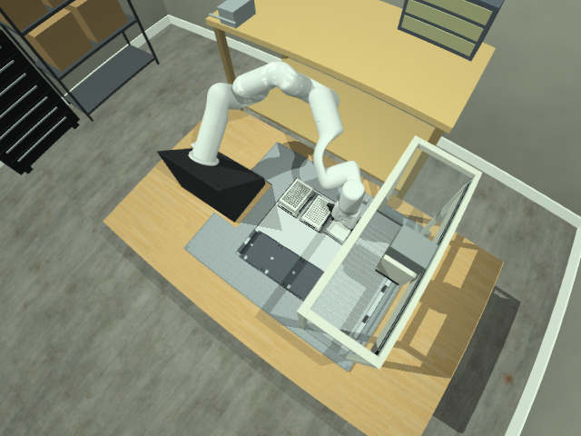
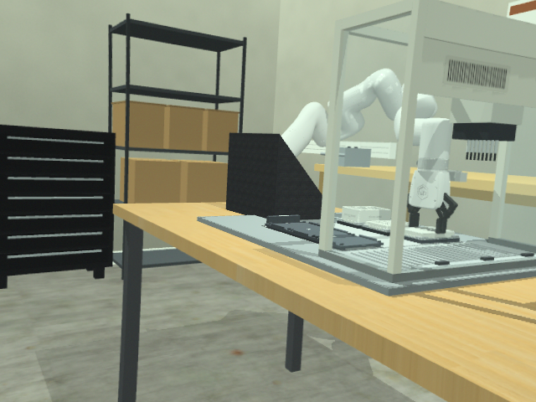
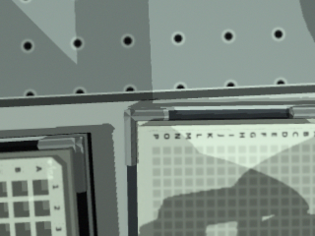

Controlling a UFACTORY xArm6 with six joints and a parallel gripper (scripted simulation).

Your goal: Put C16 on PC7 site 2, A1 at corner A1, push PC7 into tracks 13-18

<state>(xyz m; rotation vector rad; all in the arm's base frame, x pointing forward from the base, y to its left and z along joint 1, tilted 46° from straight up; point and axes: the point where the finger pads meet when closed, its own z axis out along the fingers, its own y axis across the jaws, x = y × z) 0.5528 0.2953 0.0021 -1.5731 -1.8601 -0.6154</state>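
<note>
My hand is 3 cm above the nest S3. Round my hand: post (15 cm ahead, 40 cm to the right, 21 cm above); then carrier PC7 (7 cm behind, 29 cm to the right, 2 cm below).
</note>
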